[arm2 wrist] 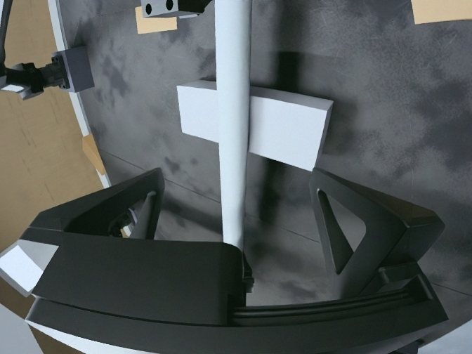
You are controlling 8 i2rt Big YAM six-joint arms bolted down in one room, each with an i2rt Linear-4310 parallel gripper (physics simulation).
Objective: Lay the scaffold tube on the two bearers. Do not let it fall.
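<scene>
The pale scaffold tube (234,115) runs from the top edge down the middle of the view and passes behind my gripper's body. It crosses over a white bearer block (287,127); whether it touches the block I cannot tell. The second bearer cannot be made out. The arm2 gripper (237,172) is open, its fingers wide apart on either side of the tube in the picture, neither touching it. A small dark part (248,282) shows beside the tube's lower stretch; what it belongs to is unclear. The tube's ends are hidden or out of view.
A grey box-shaped part (77,69) on a dark arm is at the left, by the pale strip edging a tan surface (35,145). A dark part with round holes (172,7) is close left of the tube at the top. Tan patches (156,24) (442,11) lie on the dark floor.
</scene>
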